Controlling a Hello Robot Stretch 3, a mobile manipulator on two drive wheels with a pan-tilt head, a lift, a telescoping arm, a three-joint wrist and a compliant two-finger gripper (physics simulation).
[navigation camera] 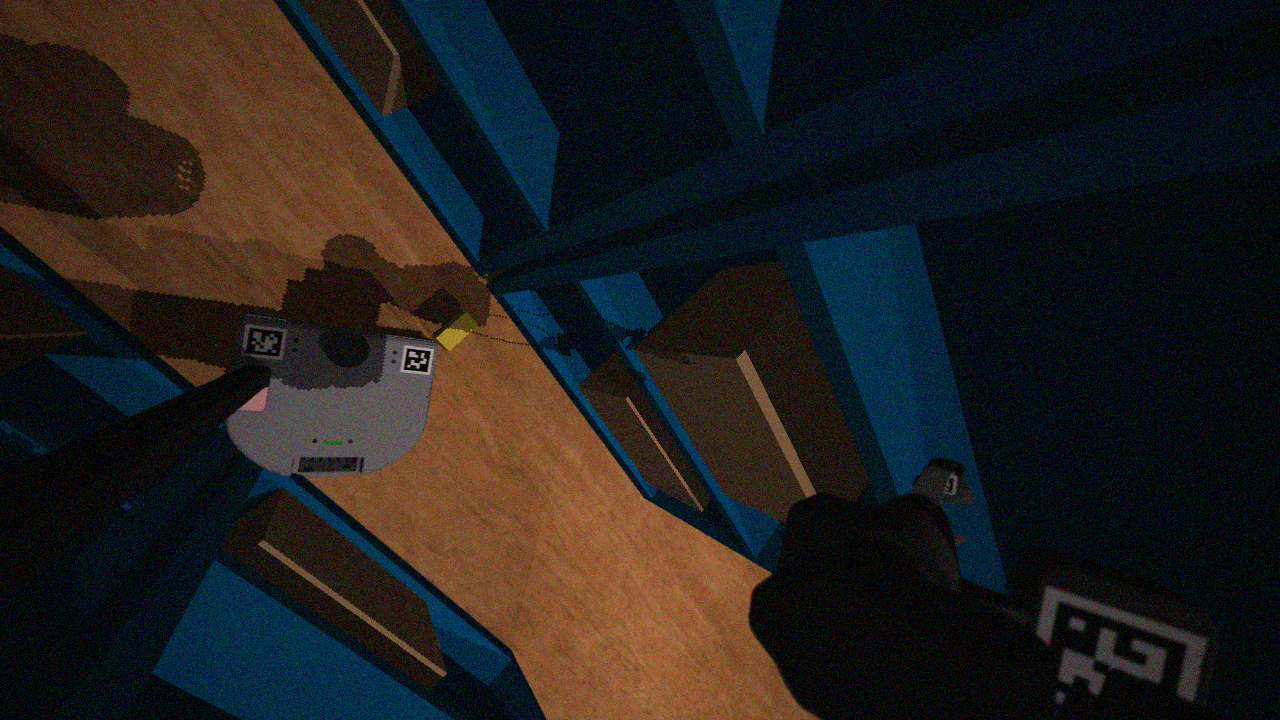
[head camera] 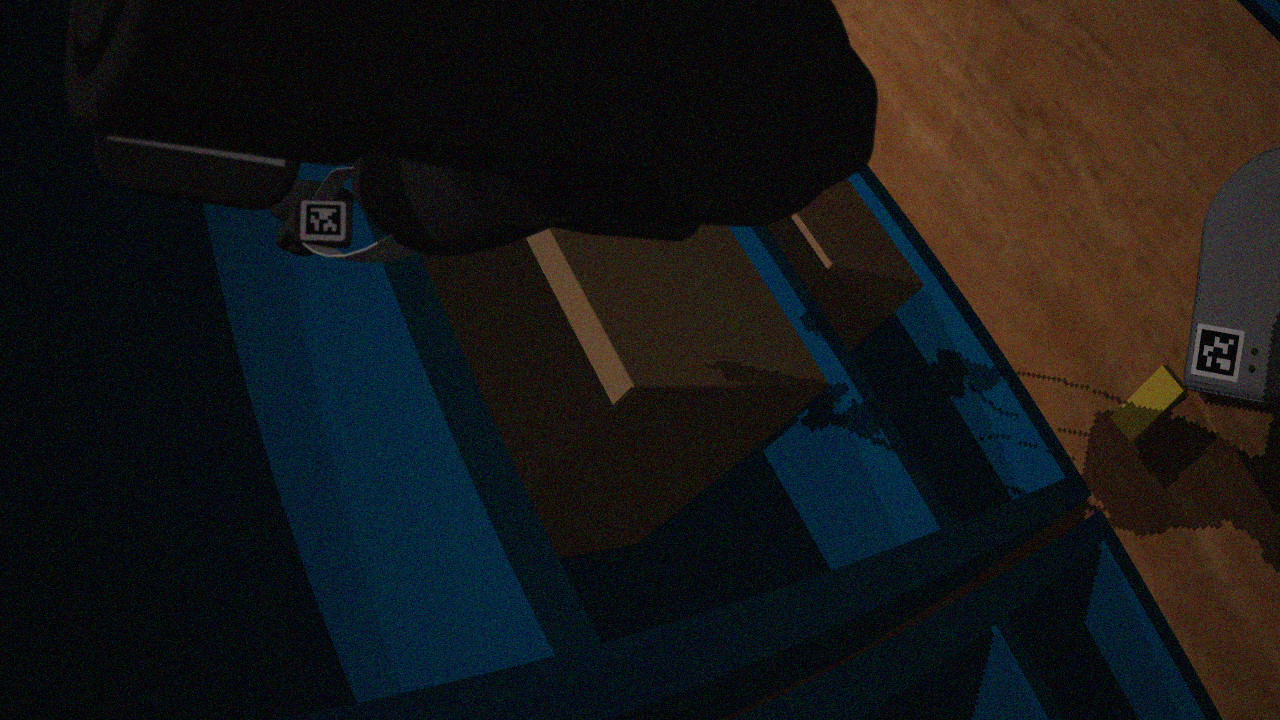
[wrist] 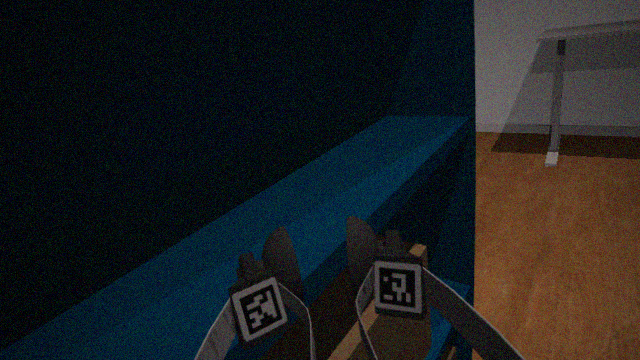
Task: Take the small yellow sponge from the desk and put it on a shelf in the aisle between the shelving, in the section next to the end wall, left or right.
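Where they show: gripper, fingertip midpoint: (navigation camera: 941, 505) (wrist: 319, 249); robot's base, link origin: (navigation camera: 346, 347).
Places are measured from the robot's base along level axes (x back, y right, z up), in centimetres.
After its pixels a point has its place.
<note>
The small yellow sponge (head camera: 1154, 391) @[x -6.2, y 21.7, z 6.2 cm] (navigation camera: 454, 332) @[x -7.5, y 21.8, z 6.2 cm] lies on the wooden floor beside a corner of my base (head camera: 1239, 241) @[x 13.3, y 12.1, z 16.0 cm] (navigation camera: 358, 416) @[x 13.3, y 3.7, z 16.0 cm], partly in shadow, away from my gripper. My gripper (wrist: 319, 249) @[x 1.6, y 40.6, z 109.5 cm] (navigation camera: 953, 514) @[x 1.6, y 40.6, z 109.5 cm] is partly open, with a gap between the fingertips and no object in it. It is over the blue shelving (head camera: 331, 402) @[x -11.8, y 53.5, z 99.1 cm] (navigation camera: 895, 331) @[x -14.5, y 50.9, z 99.1 cm] (wrist: 280, 205) @[x -2.7, y 68.7, z 99.1 cm], beside a long blue shelf board. The dark wrist hides part of the gripper in the head and navigation views. The sponge does not show in the wrist view.
Brown boxes (head camera: 698, 304) @[x -3.6, y 51.3, z 66.9 cm] (navigation camera: 725, 394) @[x -3.6, y 51.3, z 73.7 cm] stand on lower shelves beside the gripper. More shelving with a brown box (navigation camera: 344, 591) @[x 42.2, y 5.1, z 32.4 cm] lines the aisle's other side. A table (wrist: 590, 32) @[x 200.7, y 235.9, z 95.0 cm] with a metal leg stands near a pale wall, beyond the shelving's end.
</note>
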